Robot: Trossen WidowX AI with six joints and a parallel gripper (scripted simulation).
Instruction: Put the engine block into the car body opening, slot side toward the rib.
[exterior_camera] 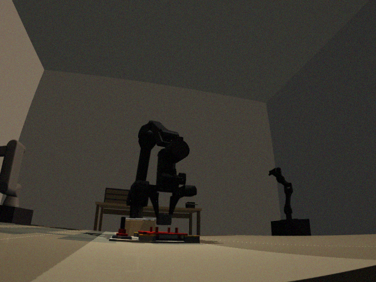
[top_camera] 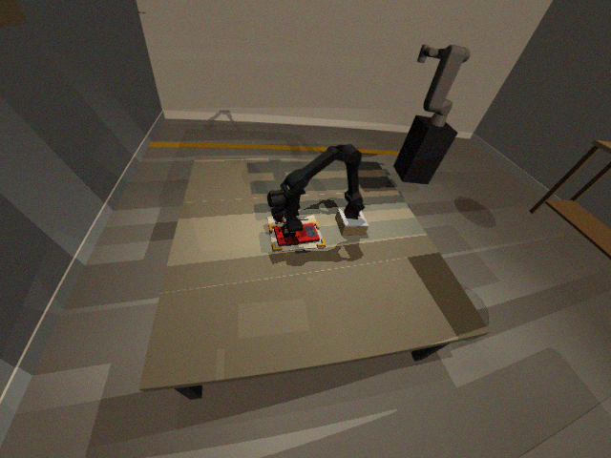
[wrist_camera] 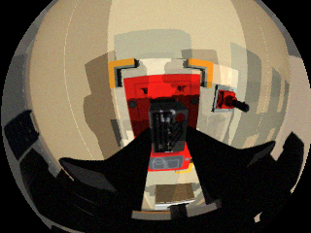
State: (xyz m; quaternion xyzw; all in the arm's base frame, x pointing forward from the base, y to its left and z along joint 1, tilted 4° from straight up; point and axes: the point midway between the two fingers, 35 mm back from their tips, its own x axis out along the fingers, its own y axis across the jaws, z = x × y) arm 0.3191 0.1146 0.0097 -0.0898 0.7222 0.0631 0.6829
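My gripper tip is now 1 cm above the grey engine block.
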